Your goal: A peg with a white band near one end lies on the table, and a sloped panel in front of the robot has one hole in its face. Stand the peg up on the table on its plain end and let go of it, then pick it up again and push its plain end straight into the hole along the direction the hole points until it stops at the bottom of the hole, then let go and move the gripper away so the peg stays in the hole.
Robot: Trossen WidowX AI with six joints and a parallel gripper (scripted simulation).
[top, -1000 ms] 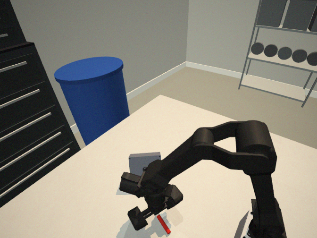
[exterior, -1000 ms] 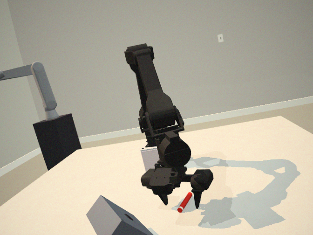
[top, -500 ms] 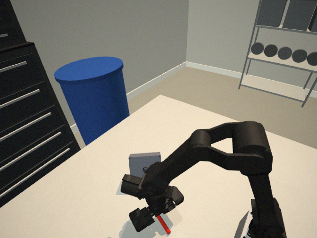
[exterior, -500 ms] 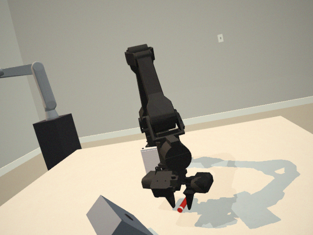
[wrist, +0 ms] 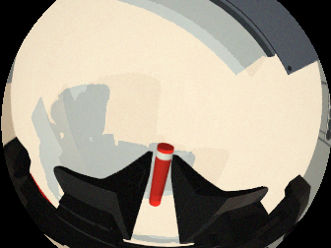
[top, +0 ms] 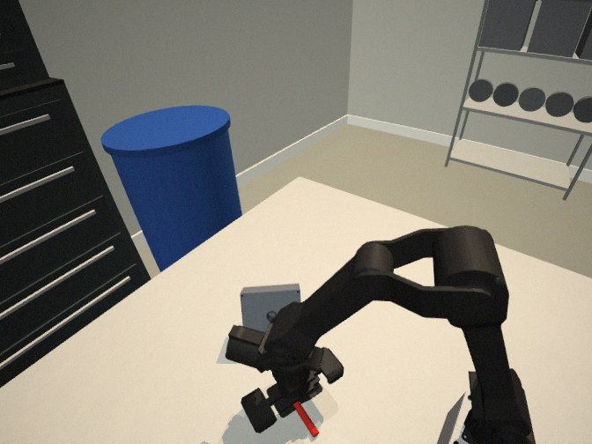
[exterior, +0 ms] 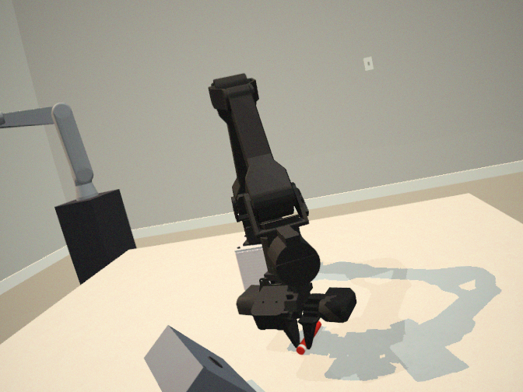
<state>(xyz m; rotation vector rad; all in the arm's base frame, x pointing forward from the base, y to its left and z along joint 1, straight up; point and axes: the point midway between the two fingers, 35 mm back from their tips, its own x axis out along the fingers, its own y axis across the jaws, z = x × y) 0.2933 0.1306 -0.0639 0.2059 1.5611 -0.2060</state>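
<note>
My gripper tip is now 1 cm past the red peg. Round my gripper tip: grey sloped panel 16 cm ahead, 10 cm to the right, 7 cm above.
</note>
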